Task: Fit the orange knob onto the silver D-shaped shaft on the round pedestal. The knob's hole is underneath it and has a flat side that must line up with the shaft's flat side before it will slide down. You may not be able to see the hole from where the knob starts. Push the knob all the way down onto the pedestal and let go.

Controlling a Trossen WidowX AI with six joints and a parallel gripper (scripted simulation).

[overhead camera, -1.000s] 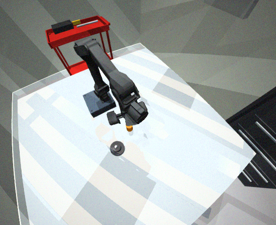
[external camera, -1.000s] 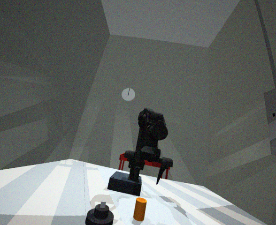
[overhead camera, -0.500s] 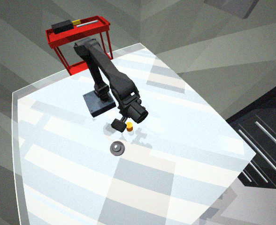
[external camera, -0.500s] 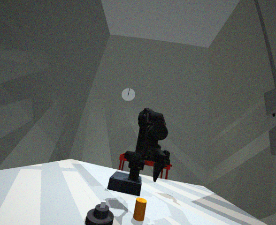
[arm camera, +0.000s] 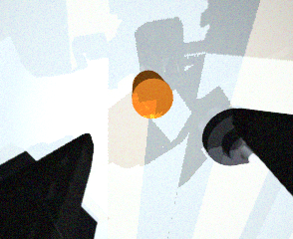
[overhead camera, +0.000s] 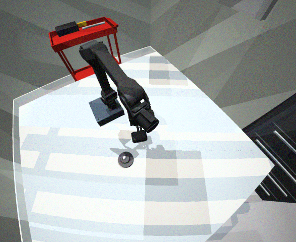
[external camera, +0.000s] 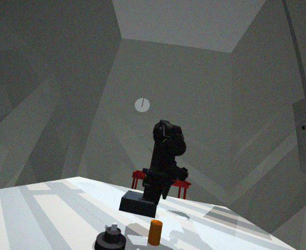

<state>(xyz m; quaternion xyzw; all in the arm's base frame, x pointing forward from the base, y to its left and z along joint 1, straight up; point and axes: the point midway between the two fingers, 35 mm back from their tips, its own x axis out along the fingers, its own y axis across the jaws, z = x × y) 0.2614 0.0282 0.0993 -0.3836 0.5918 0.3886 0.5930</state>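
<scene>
Now: gripper tip 80 mm above the orange knob. The rest, counted from my gripper tip: round dark pedestal 130 mm to the right, 90 mm below, 60 mm ahead.
</scene>
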